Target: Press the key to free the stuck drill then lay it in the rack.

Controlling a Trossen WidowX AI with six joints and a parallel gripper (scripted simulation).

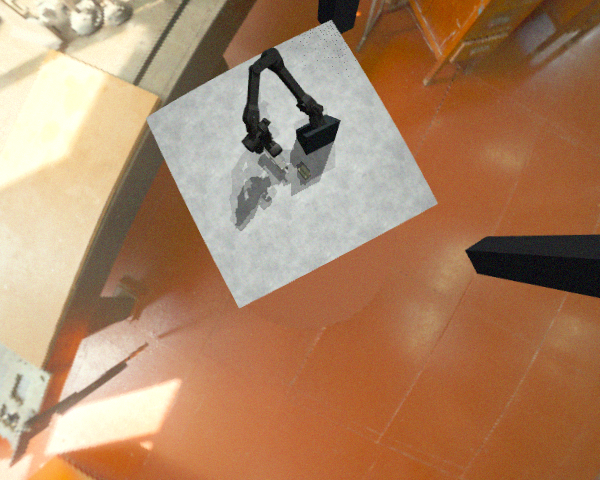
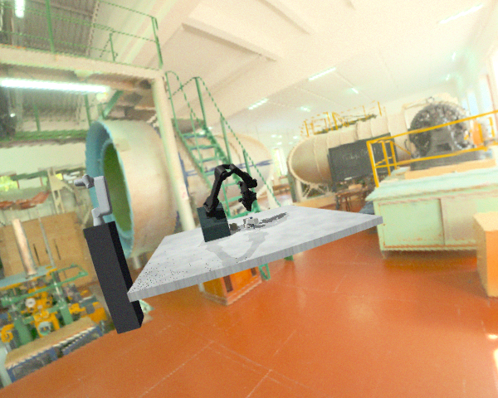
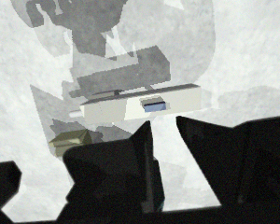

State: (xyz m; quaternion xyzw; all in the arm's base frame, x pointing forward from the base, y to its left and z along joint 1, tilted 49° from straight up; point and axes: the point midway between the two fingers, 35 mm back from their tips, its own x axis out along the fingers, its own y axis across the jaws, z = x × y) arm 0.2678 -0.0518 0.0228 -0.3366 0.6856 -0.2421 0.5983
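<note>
My gripper tip is now 1 cm past the drill, 8 cm to the right of it and 8 cm above it. Round my gripper tip: small fixture (3 cm to the left, 8 cm below).
</note>
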